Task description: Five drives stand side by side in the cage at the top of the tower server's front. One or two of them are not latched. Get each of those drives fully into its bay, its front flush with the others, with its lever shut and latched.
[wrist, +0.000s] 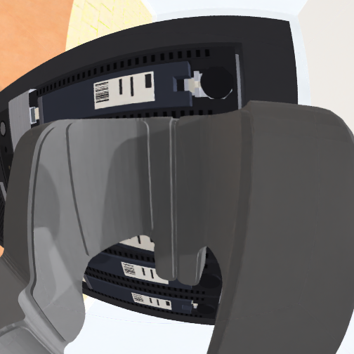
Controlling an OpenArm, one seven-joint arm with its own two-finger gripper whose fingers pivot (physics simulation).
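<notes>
The drive cage (265, 55) at the top of the tower server fills the middle of the view. A dark blue drive (172, 85) with a white barcode label lies across its upper part, and a pale latch piece shows at its right end beside a round black hole. Below, between the fingers, a second drive (107, 262) and a lowest drive (120, 296) show with their labels, and part of another label shows above them. My gripper (186, 202) is shut and empty, its fingertips in front of the lower drives. It hides the middle of the cage; whether the hidden levers are latched cannot be told.
The server's dark casing continues at the left edge, with a grey strip (20, 120) beside the upper drive. An orange surface (30, 35) and a yellow brick-patterned surface (110, 17) lie at the upper left. Pale surfaces show at the right and bottom.
</notes>
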